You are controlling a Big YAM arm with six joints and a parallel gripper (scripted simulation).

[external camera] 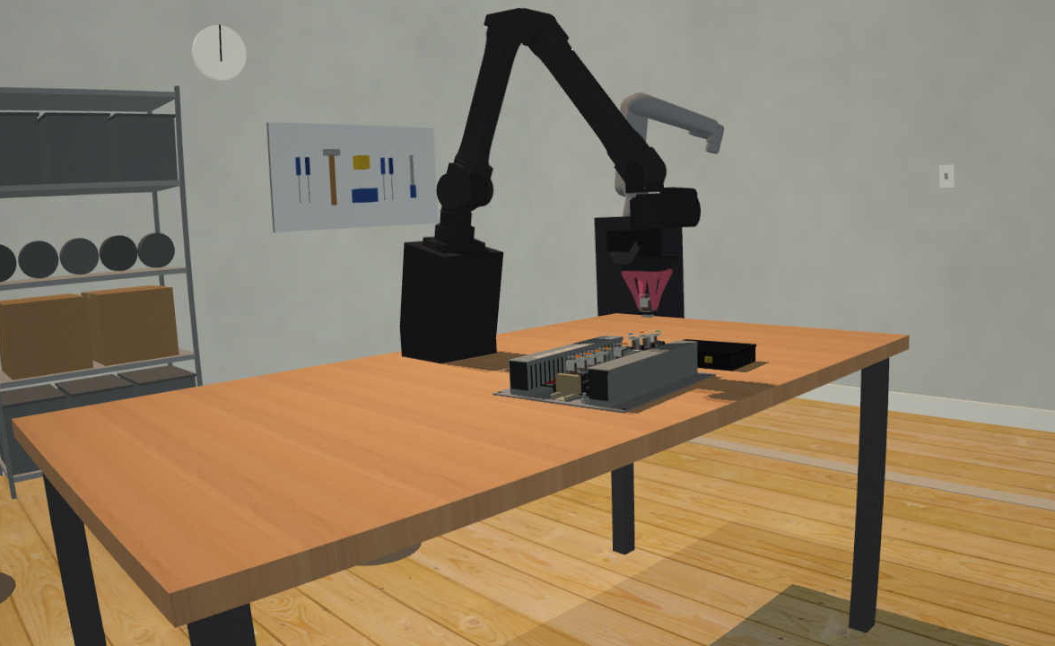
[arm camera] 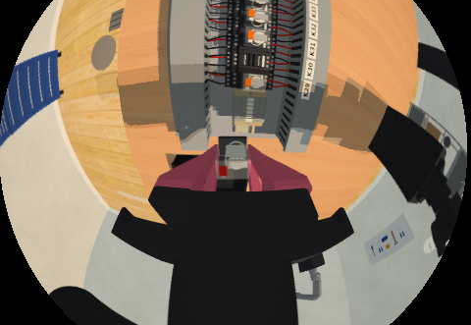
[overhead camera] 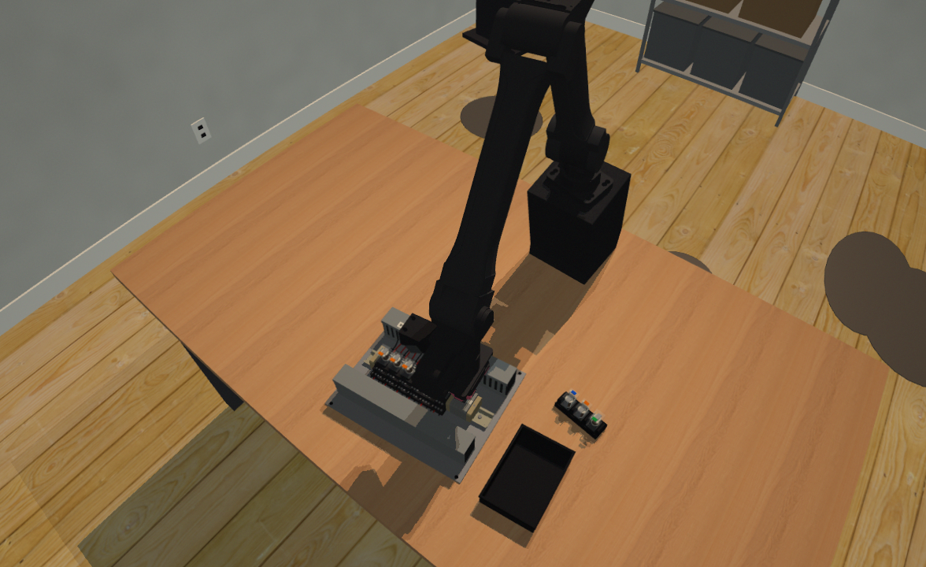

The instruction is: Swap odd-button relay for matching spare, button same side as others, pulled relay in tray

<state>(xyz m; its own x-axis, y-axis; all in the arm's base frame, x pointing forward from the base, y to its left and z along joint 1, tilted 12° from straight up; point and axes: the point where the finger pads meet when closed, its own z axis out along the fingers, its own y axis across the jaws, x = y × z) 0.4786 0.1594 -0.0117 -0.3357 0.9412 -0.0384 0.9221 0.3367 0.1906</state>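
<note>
My gripper is now 1 cm past the black tray, 17 cm to the right of it and 12 cm above it. The rest, counted from my hand: blue-button relay 18 cm behind, 11 cm to the left, 11 cm below; black spare holder 18 cm behind, 14 cm to the left, 12 cm below; grey relay panel 1 cm ahead, 11 cm to the right, 13 cm below.
</note>
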